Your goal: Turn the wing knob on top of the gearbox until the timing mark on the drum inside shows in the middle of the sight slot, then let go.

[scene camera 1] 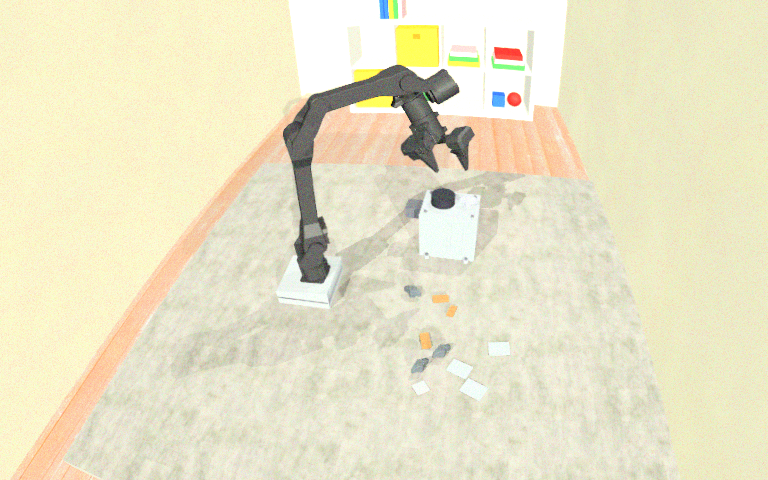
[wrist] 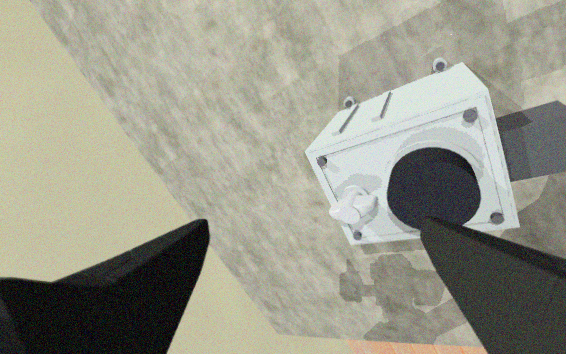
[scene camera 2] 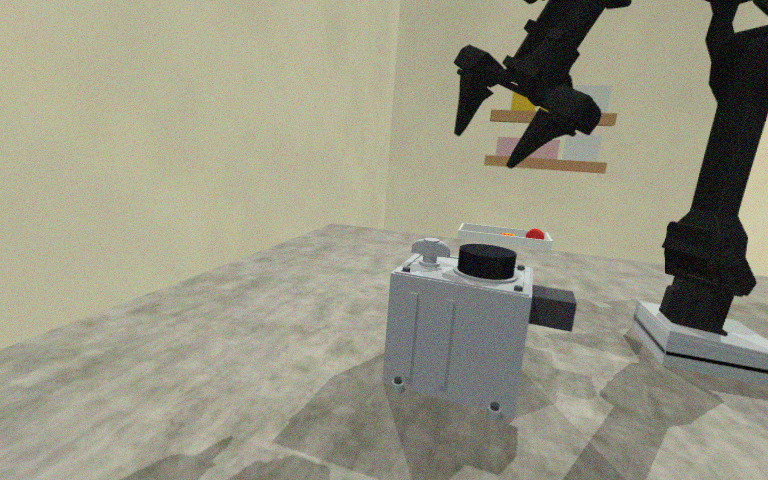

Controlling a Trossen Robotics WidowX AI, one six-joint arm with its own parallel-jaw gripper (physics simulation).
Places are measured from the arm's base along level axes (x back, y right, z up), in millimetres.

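Pixels of known places: gripper, between the fingertips: (scene camera 1: 452, 170) (wrist: 314, 228) (scene camera 2: 481, 150); arm's base, origin of its link: (scene camera 1: 315, 274) (scene camera 2: 690, 321).
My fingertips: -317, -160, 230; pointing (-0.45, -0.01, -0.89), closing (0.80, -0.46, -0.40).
For each thing: its top centre in the pictures, then the offset to it from my fingertips, as dx, dy, dz. "pt": a spot on its surface instead. Level surfaces: height alone.
- pale gearbox, centre of its top: (wrist: 431, 204) (scene camera 2: 488, 244) (scene camera 1: 442, 192) +28, -68, -106
- round black cap, a spot on its surface: (wrist: 434, 190) (scene camera 1: 441, 195) pt +32, -62, -113
- dark block, a spot on its surface: (wrist: 537, 137) (scene camera 1: 414, 206) pt +104, -59, -152
- mat, height of its surface: dz -278
The pale gearbox (scene camera 1: 449, 234) (scene camera 2: 470, 339) (wrist: 360, 165) stands upright on the mottled mat. Its light wing knob (scene camera 2: 431, 250) (wrist: 353, 204) is on top, beside a round black cap (scene camera 1: 442, 198) (scene camera 2: 487, 261) (wrist: 434, 190); in scene camera 1 the knob is washed out. A dark block (scene camera 1: 412, 208) (scene camera 2: 553, 308) (wrist: 537, 137) sticks out from one side. My gripper (scene camera 1: 451, 169) (scene camera 2: 484, 150) (wrist: 314, 228) is open and empty, tilted, well above the gearbox. In the wrist view the knob lies between the fingertips sideways, nearer the right one. I cannot make out the sight slot or timing mark.
The arm's white base (scene camera 1: 305, 289) (scene camera 2: 673, 339) stands beside the gearbox. Orange pieces (scene camera 1: 440, 298), grey pieces (scene camera 1: 412, 290) and white plates (scene camera 1: 498, 348) lie on the mat (scene camera 1: 538, 424). A white tray (scene camera 2: 484, 237) with a red ball (scene camera 2: 534, 233) is behind the gearbox in scene camera 2.
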